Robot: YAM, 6 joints.
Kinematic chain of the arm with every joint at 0, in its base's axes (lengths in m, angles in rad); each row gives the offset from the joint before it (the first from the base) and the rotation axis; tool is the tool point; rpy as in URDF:
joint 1: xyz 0 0 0.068 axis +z
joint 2: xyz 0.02 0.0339 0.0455 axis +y
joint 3: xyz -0.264 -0.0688 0 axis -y
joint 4: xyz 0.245 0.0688 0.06 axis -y
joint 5: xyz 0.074 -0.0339 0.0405 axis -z
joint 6: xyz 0.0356 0 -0.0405 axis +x
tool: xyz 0 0 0 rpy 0 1.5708 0
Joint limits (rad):
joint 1: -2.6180..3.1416
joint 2: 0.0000..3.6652
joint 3: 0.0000..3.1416
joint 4: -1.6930..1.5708
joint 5: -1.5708..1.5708
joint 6: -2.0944..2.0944
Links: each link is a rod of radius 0.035 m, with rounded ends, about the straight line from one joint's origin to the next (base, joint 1, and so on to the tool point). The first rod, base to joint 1, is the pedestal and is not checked.
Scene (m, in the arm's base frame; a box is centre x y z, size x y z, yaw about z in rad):
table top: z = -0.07
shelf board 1: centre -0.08 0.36 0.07 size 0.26 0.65 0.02 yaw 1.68
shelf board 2: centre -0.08 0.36 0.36 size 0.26 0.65 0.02 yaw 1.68
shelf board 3: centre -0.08 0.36 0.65 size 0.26 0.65 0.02 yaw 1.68
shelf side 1: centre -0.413 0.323 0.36 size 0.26 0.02 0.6 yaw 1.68
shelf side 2: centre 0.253 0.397 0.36 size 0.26 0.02 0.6 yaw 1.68
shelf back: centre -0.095 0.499 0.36 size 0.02 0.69 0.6 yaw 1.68
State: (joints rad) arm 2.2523 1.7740 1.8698 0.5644 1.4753 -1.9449
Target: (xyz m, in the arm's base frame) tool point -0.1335 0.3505 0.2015
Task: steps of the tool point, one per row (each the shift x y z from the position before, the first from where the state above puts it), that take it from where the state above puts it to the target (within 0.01 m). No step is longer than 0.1 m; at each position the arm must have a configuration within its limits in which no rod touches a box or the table.
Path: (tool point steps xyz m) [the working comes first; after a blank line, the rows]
Joints at the target: 2.0298 1.8510 1.0413 0.3977 1.5670 -1.9449
Straight joint move there: touches shelf board 2.

1: -0.0153 -0.0887 0.0119
2: 0.0110 -0.0790 -0.0001
3: 0.0296 -0.0623 -0.0118
4: 0.0003 0.0168 -0.0701
5: 0.0133 0.0123 -0.0755
6: 0.0254 0.0050 -0.0780
7: 0.0357 -0.0053 -0.0776
8: -0.0216 0.0454 0.0234
9: -0.0154 0.0581 0.0087
10: -0.0030 0.0669 -0.0077
11: 0.0137 0.0696 -0.0244

